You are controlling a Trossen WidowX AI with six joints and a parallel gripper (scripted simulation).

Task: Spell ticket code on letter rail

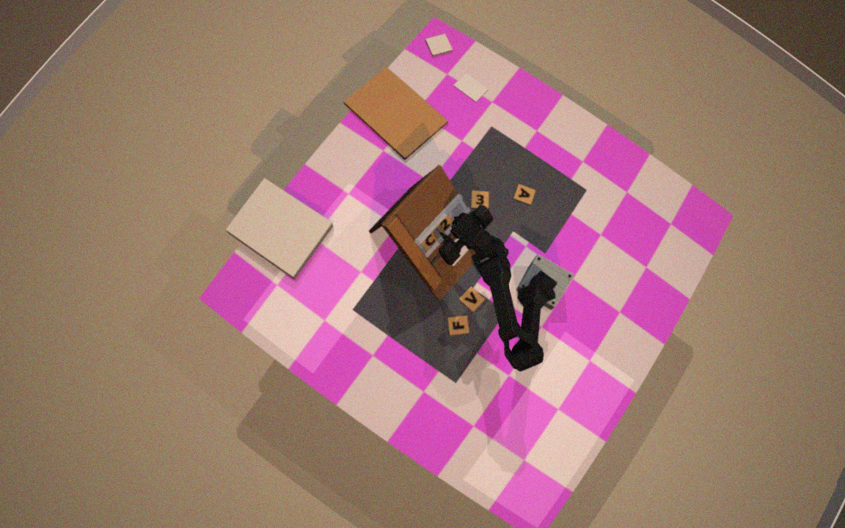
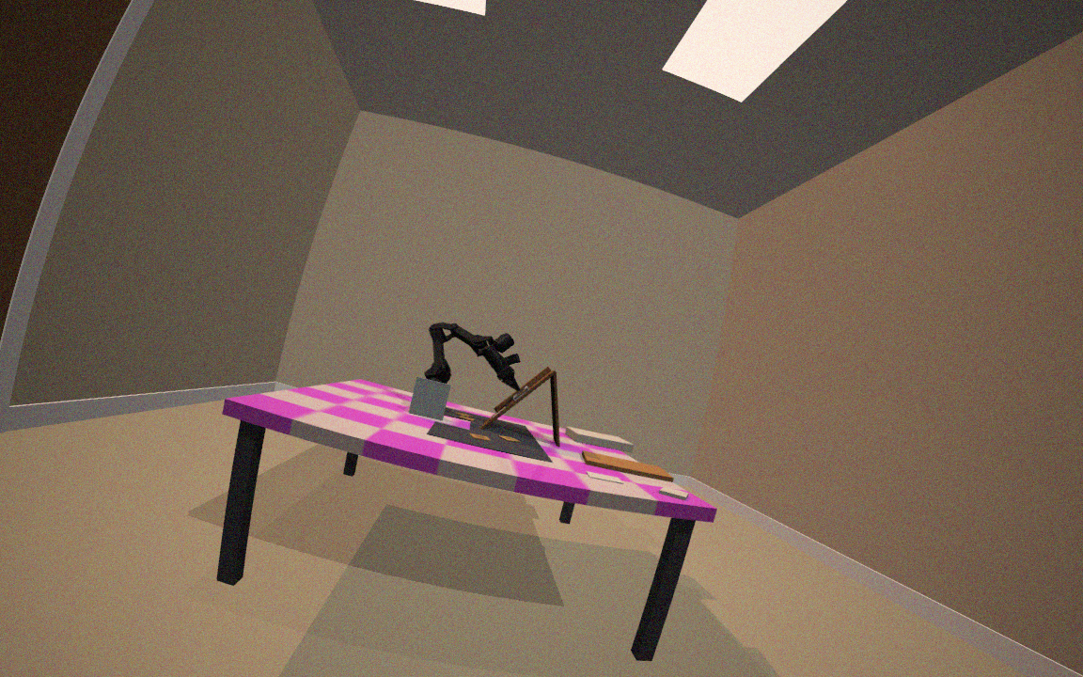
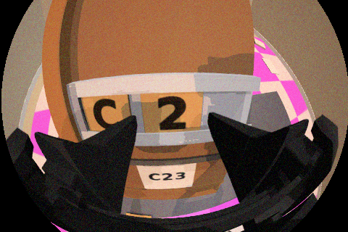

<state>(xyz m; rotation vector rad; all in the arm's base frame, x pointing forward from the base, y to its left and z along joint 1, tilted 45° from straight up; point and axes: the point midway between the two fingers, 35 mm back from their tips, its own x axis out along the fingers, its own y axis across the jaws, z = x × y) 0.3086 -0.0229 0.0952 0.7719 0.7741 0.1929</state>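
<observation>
My gripper tip is 10 mm short of the 2 tile and 10 mm above it. The rest, counted from my gripper tip: c tile (60 mm to the left, 20 mm ahead, 10 mm below); white ticket (100 mm below, 50 mm behind, 10 mm to the left); 3 tile (190 mm to the right, 170 mm below, 10 mm behind).
</observation>
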